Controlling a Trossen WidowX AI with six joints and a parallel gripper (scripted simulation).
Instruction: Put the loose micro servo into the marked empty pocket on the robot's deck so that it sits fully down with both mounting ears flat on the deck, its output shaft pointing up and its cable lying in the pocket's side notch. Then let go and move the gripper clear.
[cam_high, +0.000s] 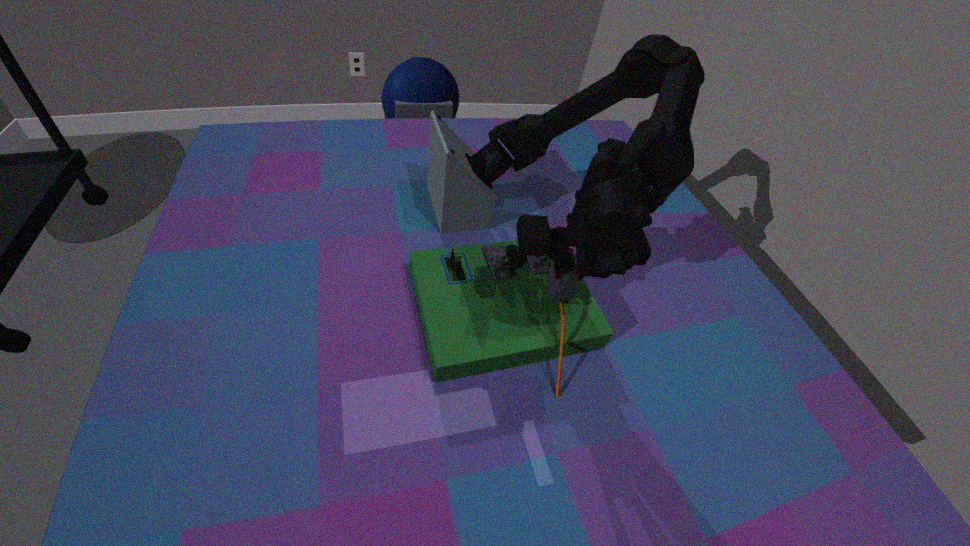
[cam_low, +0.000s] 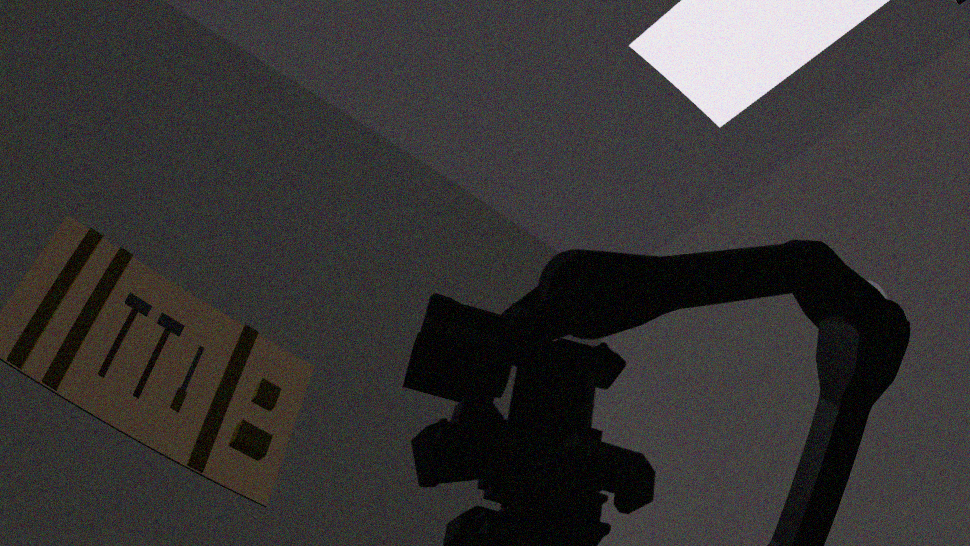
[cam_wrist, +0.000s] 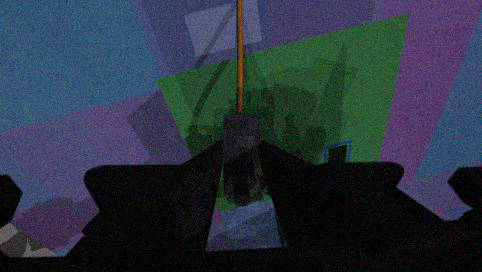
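The green deck lies 100 mm below my gripper tip, 70 mm to the right of it and 10 mm behind it.
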